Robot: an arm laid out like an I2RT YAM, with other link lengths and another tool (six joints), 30 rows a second.
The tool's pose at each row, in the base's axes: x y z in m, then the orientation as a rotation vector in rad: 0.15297 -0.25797 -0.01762 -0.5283 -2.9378 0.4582; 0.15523 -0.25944 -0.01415 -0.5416 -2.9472 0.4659; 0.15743 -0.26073 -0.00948 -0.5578 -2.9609 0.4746; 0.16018 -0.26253 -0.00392 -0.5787 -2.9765 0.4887; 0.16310 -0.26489 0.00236 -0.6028 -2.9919 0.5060; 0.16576 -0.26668 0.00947 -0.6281 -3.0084 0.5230; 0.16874 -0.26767 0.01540 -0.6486 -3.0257 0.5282; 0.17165 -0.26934 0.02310 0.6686 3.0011 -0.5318; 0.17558 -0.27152 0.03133 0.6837 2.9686 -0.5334; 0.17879 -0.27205 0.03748 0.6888 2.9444 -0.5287; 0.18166 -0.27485 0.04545 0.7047 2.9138 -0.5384; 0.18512 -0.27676 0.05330 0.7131 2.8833 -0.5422
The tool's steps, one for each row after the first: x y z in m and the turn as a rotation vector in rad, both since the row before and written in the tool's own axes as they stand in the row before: -0.00240 -0.00168 -0.00327 0.0013 -0.0118 0.0096; -0.00228 -0.00190 -0.00442 0.0005 -0.0164 0.0116; -0.00304 -0.00243 -0.00516 0.0029 -0.0200 0.0150; -0.00354 -0.00306 -0.00562 0.0046 -0.0211 0.0171; -0.00327 -0.00289 -0.00647 0.0039 -0.0224 0.0177; -0.00339 -0.00166 -0.00555 -0.0032 -0.0194 0.0140; -0.00384 -0.00278 -0.00693 0.0000 -0.0211 0.0196; -0.00523 -0.00288 -0.00723 -0.0012 -0.0252 0.0186; -0.00387 -0.00103 -0.00569 -0.0051 -0.0208 0.0106; -0.00491 -0.00358 -0.00653 0.0047 -0.0228 0.0183; -0.00524 -0.00248 -0.00660 0.0003 -0.0251 0.0144
